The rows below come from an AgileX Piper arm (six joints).
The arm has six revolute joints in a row. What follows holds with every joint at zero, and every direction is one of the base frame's.
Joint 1 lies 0.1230 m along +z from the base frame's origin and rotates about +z.
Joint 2 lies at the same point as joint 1 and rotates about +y.
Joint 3 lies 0.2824 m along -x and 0.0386 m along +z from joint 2 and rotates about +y.
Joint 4 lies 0.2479 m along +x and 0.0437 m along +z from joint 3 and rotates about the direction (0.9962, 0, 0.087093).
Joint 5 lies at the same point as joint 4 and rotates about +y.
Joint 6 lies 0.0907 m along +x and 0.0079 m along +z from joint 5 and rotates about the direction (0.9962, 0, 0.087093).
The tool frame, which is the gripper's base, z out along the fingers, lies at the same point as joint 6; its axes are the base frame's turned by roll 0.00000, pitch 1.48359 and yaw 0.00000 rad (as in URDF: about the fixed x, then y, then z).
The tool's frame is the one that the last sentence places.
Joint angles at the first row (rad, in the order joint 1, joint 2, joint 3, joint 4, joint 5, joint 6):
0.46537 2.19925 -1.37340 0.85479 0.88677 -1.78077
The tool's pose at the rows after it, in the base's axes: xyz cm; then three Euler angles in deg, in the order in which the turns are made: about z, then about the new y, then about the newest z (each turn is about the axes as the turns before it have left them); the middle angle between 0 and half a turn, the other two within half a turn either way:
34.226 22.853 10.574 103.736 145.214 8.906
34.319 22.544 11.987 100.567 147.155 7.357
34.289 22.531 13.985 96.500 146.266 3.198
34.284 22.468 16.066 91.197 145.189 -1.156
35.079 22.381 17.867 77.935 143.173 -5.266
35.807 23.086 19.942 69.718 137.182 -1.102
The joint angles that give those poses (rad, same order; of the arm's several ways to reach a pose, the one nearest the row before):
0.46537 2.18825 -1.37339 0.81089 0.87426 -1.73667
0.46538 2.14817 -1.37338 0.75499 0.86396 -1.66006
0.46538 2.09921 -1.37337 0.75535 0.86396 -1.64801
0.46537 2.04800 -1.37338 0.75532 0.85084 -1.62094
0.46538 2.00581 -1.37341 0.76208 0.74403 -1.48856
0.47426 1.97954 -1.39397 0.84850 0.65925 -1.34295

